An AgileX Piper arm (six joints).
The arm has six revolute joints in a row. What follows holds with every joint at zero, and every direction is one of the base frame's.
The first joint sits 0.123 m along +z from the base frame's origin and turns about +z.
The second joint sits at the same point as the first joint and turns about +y.
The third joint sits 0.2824 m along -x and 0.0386 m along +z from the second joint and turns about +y.
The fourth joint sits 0.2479 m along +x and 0.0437 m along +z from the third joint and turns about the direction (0.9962, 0, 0.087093).
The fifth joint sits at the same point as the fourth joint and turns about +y.
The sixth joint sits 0.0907 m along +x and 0.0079 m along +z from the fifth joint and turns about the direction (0.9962, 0, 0.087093).
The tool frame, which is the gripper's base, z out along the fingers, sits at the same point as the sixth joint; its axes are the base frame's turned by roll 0, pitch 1.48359 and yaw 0 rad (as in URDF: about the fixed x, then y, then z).
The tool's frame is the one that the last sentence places.
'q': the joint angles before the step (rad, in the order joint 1, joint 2, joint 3, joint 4, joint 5, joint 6). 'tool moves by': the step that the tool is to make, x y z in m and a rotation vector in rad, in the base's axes. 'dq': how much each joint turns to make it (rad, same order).
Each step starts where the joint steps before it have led.
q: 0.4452 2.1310 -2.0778 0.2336 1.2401 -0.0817
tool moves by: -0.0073 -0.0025 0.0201 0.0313 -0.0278 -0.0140
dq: 0.0001 -0.0429 -0.0005 0.0101 0.0012 0.0166
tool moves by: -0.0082 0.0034 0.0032 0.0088 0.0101 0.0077
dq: 0.0128 -0.0239 0.0277 0.0098 -0.0001 0.0065
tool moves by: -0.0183 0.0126 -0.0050 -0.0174 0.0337 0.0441
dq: 0.0439 -0.0329 0.0695 0.0001 0.0014 0.0001
